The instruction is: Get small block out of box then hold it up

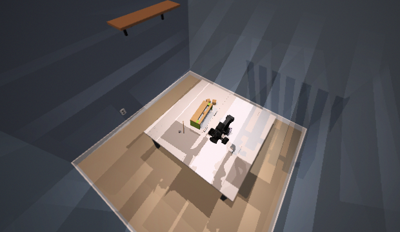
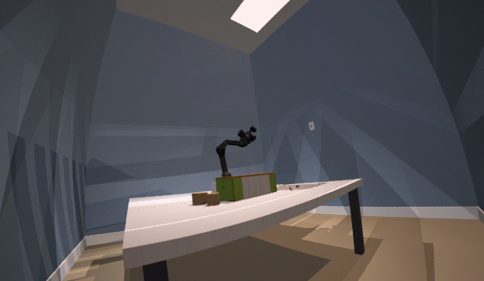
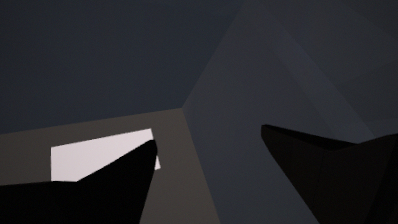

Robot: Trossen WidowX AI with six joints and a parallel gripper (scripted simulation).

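Now: gripper tip 430 mm short of the small block, 500 mm to the left of it and 510 mm above it. The rest, counted from my gripper tip: small brown box 440 mm ahead, 790 mm to the right, 570 mm below; thin stick 570 mm ahead, 200 mm to the right, 590 mm below.
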